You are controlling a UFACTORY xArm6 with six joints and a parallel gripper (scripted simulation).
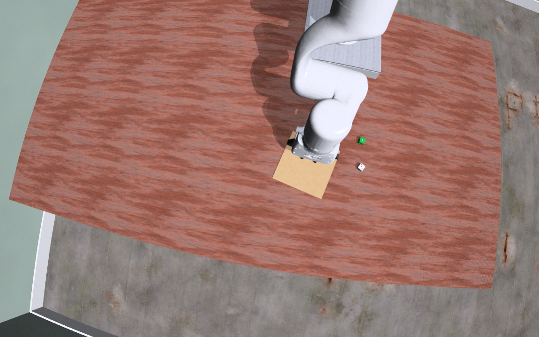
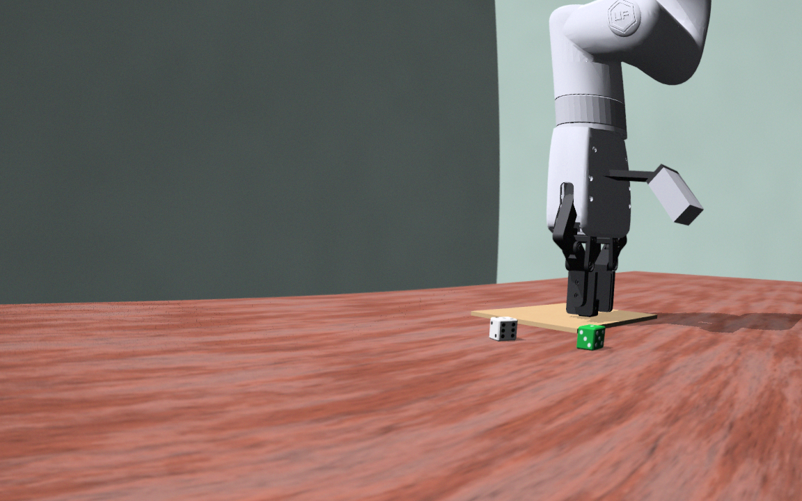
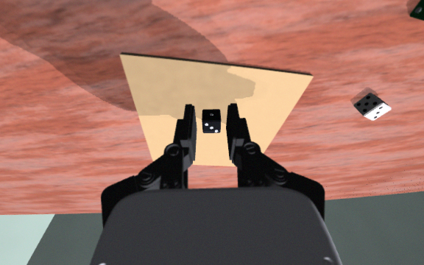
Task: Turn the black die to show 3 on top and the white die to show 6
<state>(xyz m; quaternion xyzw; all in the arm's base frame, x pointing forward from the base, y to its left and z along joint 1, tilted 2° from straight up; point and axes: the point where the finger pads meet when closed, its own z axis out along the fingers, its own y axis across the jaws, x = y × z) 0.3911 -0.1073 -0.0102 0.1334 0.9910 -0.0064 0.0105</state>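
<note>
Right now the black die is 2 cm below my hand. From my hand the other things lie so: green die 15 cm to the left, 5 cm behind, 2 cm below; white die 14 cm to the left, 3 cm ahead, 2 cm below; tan mat 3 cm below, 2 cm ahead, 1 cm to the right.
</note>
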